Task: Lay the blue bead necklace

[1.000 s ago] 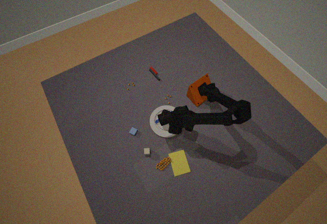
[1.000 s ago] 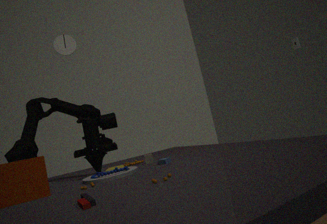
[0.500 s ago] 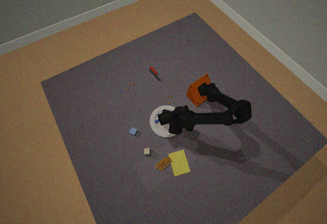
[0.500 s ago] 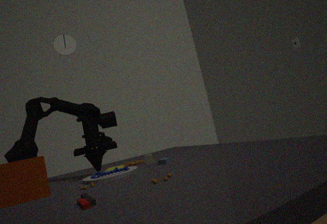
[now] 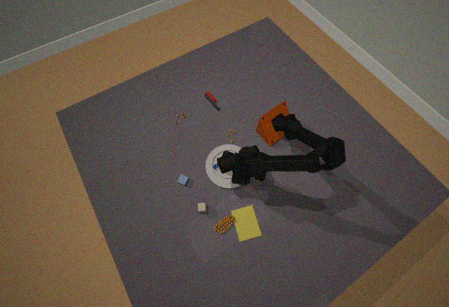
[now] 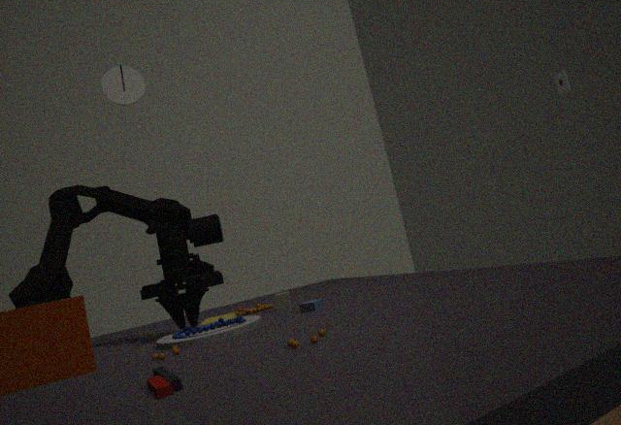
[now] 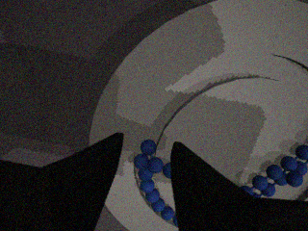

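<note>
My gripper tip is 2 cm short of the round white bead board, 6 cm to the left of it and 1 cm above it. From my gripper tip the other things lie so: cream cube: 22 cm ahead, 1 cm to the left; then yellow sheet: 12 cm ahead, 17 cm to the left, 2 cm below; then light blue cube: 22 cm ahead, 13 cm to the right, 1 cm below.
</note>
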